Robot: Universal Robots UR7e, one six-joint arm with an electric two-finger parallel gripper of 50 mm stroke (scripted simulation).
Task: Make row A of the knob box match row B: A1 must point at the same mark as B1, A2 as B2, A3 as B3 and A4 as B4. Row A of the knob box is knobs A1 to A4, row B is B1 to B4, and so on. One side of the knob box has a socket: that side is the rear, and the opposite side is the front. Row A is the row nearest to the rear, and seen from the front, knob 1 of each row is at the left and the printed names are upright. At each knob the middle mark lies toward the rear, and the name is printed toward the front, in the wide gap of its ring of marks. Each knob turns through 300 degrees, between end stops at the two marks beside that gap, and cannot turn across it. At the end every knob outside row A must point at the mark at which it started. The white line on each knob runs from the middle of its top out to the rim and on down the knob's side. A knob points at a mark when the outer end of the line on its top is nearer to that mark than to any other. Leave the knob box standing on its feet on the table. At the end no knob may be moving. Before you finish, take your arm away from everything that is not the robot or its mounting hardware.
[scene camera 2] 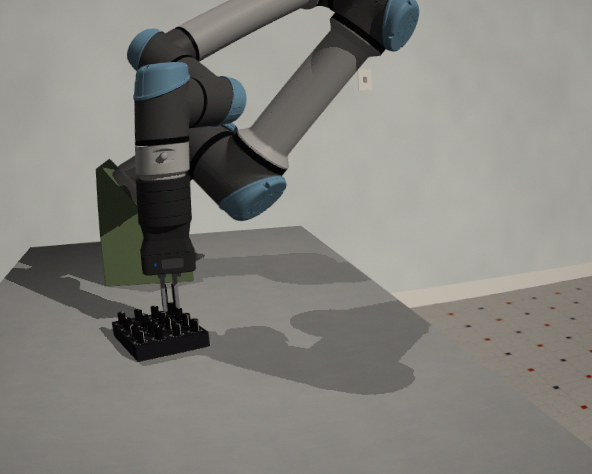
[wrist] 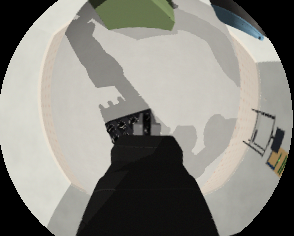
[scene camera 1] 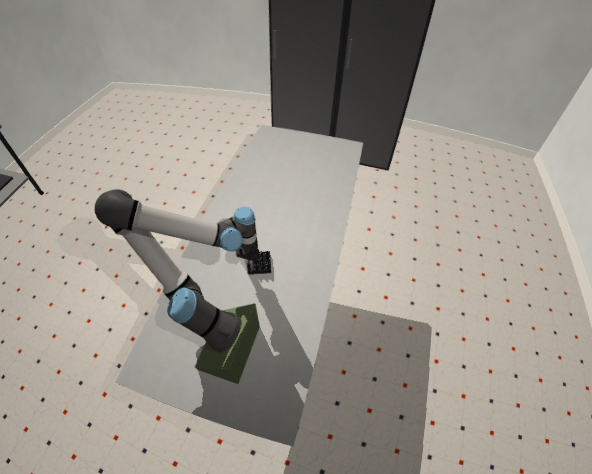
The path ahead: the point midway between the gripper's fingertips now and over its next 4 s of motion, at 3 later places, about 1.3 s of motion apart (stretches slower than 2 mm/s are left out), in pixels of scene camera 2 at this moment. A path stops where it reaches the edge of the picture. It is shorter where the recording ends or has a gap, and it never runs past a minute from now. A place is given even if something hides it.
My gripper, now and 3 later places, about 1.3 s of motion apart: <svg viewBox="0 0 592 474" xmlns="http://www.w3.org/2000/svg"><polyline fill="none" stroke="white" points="171,308 170,281 176,287 177,305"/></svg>
